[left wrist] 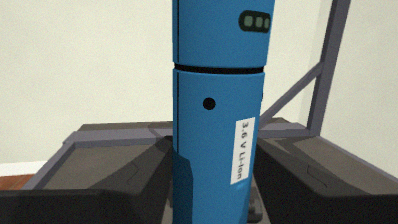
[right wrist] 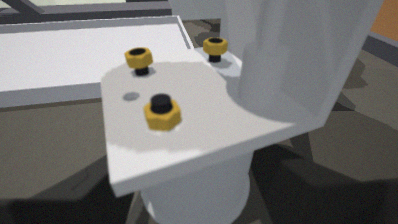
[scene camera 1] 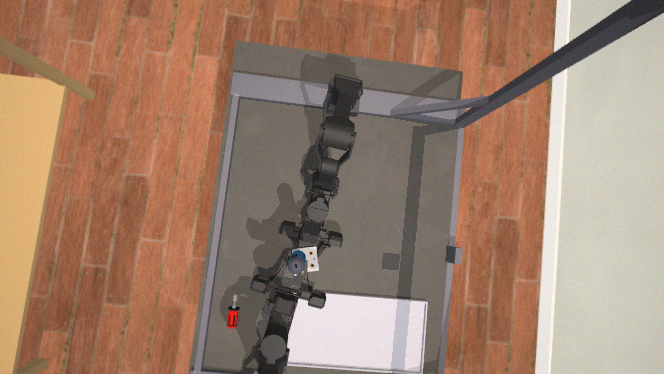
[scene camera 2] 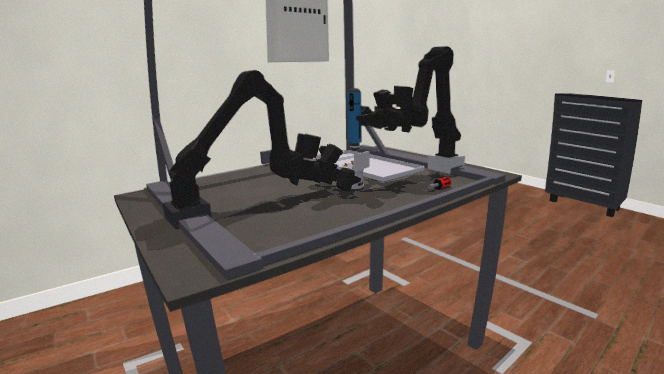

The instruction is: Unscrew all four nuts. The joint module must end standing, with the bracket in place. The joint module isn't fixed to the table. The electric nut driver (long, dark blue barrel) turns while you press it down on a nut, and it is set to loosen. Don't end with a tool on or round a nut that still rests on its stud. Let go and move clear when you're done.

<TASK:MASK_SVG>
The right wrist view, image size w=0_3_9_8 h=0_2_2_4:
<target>my right gripper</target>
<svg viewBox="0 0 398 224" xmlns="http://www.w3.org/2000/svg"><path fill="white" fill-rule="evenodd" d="M135 192L116 197L110 184L108 155L106 154L86 168L28 199L0 199L0 224L125 224ZM254 151L251 162L252 173L273 224L398 224L398 179L362 182L317 164L277 144Z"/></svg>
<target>white tray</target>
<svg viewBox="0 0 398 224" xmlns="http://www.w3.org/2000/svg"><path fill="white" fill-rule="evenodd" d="M194 46L179 16L0 25L0 108L102 98L100 62L125 59L124 53L135 47L146 47L152 54L193 49Z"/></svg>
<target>white bracket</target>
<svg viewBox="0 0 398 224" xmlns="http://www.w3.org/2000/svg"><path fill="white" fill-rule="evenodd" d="M384 0L288 0L279 44L288 47L291 54L277 103L268 108L251 107L241 102L238 98L244 46L249 42L259 41L265 0L222 0L220 38L228 42L226 53L221 55L221 62L209 62L209 54L203 51L203 47L152 55L153 63L148 66L149 74L145 76L136 76L135 69L129 68L126 59L99 63L110 184L116 197L323 127ZM156 94L168 94L172 100L177 102L181 110L181 122L169 131L155 131L148 127L143 107L150 103L150 98Z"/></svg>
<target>nut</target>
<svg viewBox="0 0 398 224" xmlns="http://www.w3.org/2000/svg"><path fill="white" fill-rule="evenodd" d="M175 100L171 99L172 107L164 113L154 112L151 108L151 102L143 107L149 129L169 131L181 122L181 110Z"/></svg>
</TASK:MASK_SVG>
